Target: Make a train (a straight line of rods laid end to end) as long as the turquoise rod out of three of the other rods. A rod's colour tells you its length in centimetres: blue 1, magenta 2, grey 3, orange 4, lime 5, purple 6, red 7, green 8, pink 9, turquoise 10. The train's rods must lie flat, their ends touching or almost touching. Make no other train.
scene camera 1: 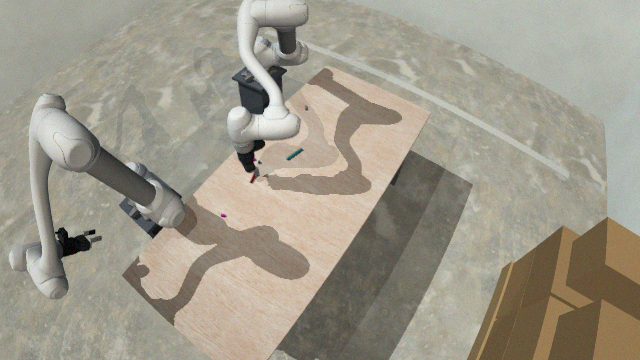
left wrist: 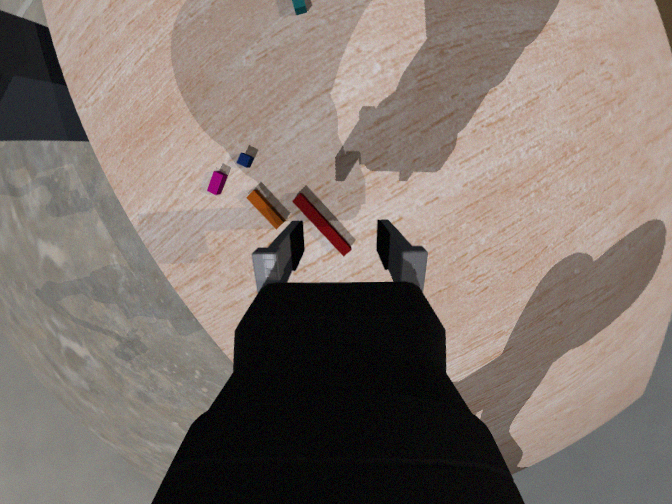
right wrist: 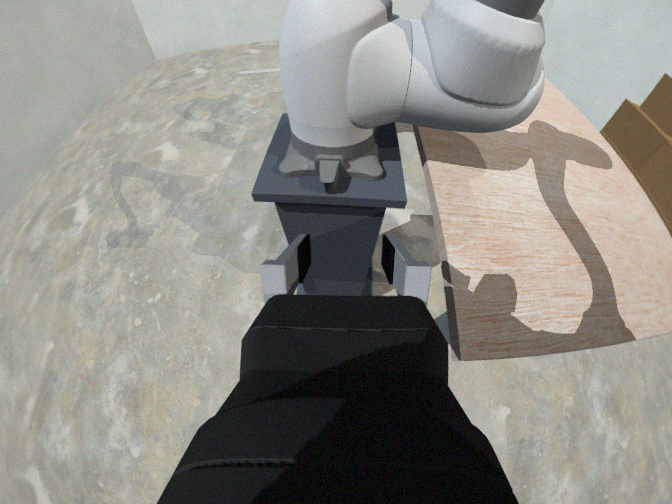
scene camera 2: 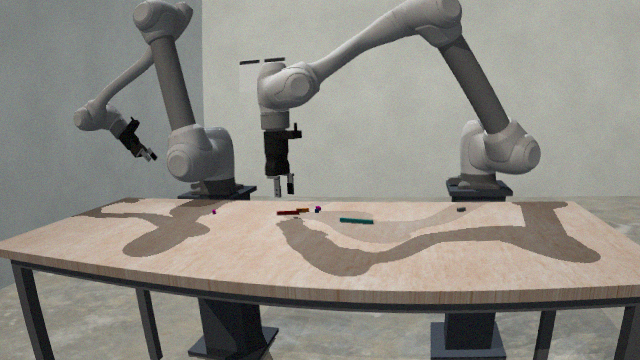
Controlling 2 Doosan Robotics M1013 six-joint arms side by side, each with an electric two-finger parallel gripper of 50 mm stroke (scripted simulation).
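A red rod is visible in the pictures, and so are the left gripper and the right gripper. The left wrist view also shows the left gripper.
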